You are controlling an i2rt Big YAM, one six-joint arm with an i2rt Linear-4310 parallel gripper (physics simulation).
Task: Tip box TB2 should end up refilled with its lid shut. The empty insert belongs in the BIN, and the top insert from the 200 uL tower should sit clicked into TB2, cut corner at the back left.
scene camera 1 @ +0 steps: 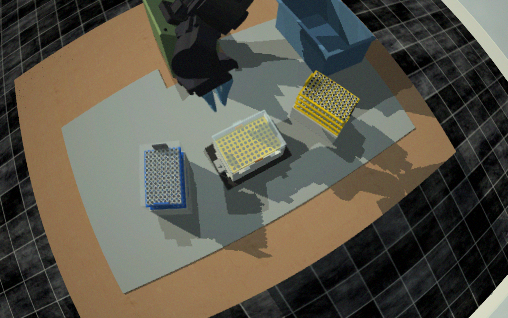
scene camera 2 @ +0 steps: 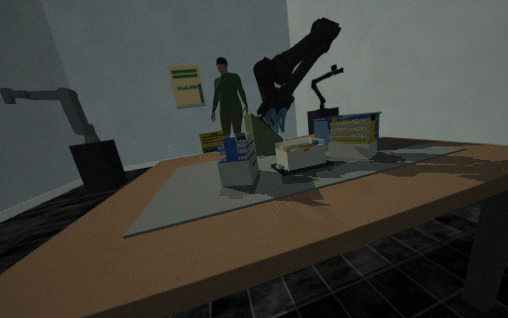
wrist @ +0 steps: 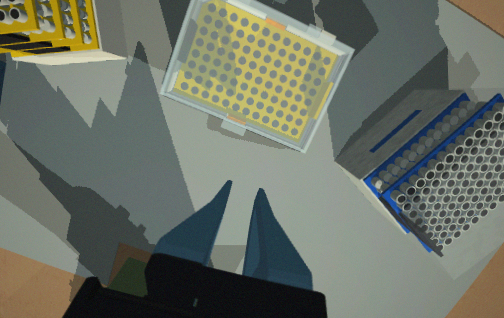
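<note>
Tip box TB2 [scene camera 1: 247, 143] [scene camera 2: 300, 155] [wrist: 255, 73] stands on a black plate [scene camera 1: 228, 183] in the middle of the grey mat [scene camera 1: 127, 239]. Its clear lid lies shut over a yellow insert whose holes look empty. The 200 uL tower [scene camera 1: 328, 99] [scene camera 2: 352, 131] [wrist: 63, 23], a stack of yellow inserts, stands to its right. The blue bin [scene camera 1: 343, 58] [scene camera 2: 321, 128] is behind the tower. My gripper [scene camera 1: 218, 104] [scene camera 2: 278, 128] [wrist: 244, 190] hangs above the mat behind TB2, apart from it. Its blue fingers are nearly shut with a narrow gap and nothing between them.
A blue tower of tip inserts [scene camera 1: 163, 176] [scene camera 2: 239, 159] [wrist: 427, 178] stands on a grey block left of TB2. A green wedge block [scene camera 1: 160, 30] [scene camera 2: 261, 137] sits at the back by the arm's base. A person [scene camera 2: 227, 99] stands behind the table.
</note>
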